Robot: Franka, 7 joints.
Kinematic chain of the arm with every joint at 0, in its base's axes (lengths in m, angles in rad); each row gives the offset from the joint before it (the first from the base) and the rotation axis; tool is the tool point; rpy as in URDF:
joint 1: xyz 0 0 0.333 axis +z
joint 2: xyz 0 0 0 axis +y
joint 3: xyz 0 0 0.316 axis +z
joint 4: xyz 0.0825 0 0 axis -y
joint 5: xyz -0.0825 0 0.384 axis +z
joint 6: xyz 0 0 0 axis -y
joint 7: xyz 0.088 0 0 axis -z
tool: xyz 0 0 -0.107 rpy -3.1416 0 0
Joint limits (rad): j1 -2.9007..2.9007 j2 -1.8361..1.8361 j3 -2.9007..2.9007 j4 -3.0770..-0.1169 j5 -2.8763..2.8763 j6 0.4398..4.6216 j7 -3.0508..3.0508
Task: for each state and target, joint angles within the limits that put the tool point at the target. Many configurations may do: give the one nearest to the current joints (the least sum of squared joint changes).
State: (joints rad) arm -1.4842 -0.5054 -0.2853 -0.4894 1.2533 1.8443 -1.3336
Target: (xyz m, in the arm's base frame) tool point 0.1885 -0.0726 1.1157
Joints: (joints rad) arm -1.3456 -0.3031 0.2236 -0.7369 1.2574 1.7256 -1.3336
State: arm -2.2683 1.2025 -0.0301 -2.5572 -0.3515 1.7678 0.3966
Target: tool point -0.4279 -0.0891 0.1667
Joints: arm -2.4208 0.4812 -0.3853 -2.1965 -0.4479 1.6293 0.3966
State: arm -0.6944 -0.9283 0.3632 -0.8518 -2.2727 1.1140 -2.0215
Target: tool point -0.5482 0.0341 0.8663
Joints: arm -0.2093 -1.1034 0.1335 -0.7124 -2.2095 0.9888 -2.0215
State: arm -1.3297 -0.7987 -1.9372 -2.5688 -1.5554 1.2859 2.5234
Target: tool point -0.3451 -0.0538 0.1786
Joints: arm -1.1617 -0.8348 -1.7086 -2.6520 -1.5268 1.3203 2.5234
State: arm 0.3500 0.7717 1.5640 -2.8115 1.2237 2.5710 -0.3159
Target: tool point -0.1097 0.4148 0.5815
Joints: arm -0.0078 1.1965 2.1495 -2.4006 1.2254 2.4397 -0.3159
